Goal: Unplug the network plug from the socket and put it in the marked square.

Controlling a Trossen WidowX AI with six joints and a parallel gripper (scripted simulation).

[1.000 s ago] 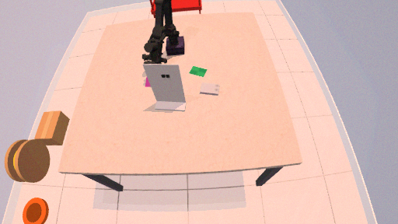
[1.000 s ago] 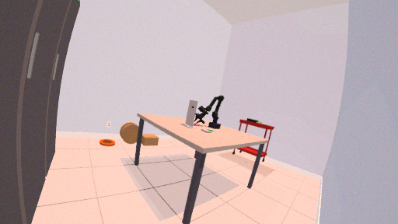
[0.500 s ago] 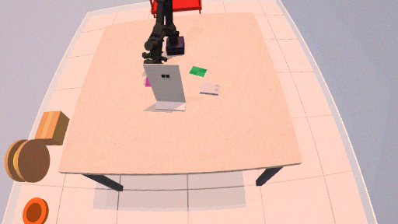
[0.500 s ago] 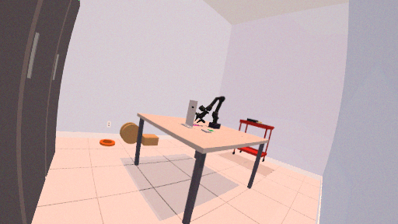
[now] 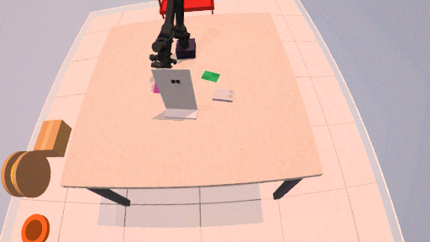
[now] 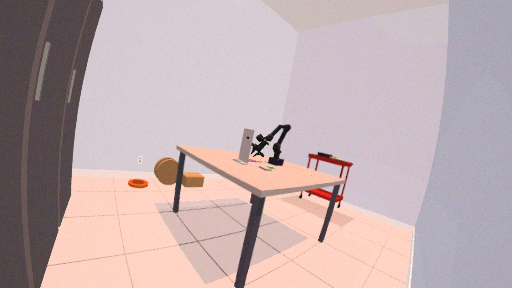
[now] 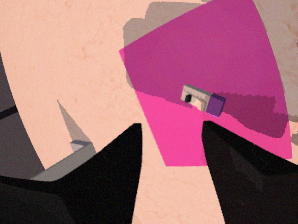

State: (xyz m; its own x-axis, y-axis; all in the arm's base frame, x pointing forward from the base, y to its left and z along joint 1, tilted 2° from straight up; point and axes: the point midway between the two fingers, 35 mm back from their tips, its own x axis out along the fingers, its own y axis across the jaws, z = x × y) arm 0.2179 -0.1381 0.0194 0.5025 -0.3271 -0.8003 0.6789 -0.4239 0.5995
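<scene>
Now: the network plug 4 cm below my gripper tip. Round my gripper tip: green card: 1 cm ahead, 27 cm to the left, 5 cm below; upright panel: 22 cm ahead, 8 cm to the left, 9 cm above; marked square: 5 cm below.
</scene>
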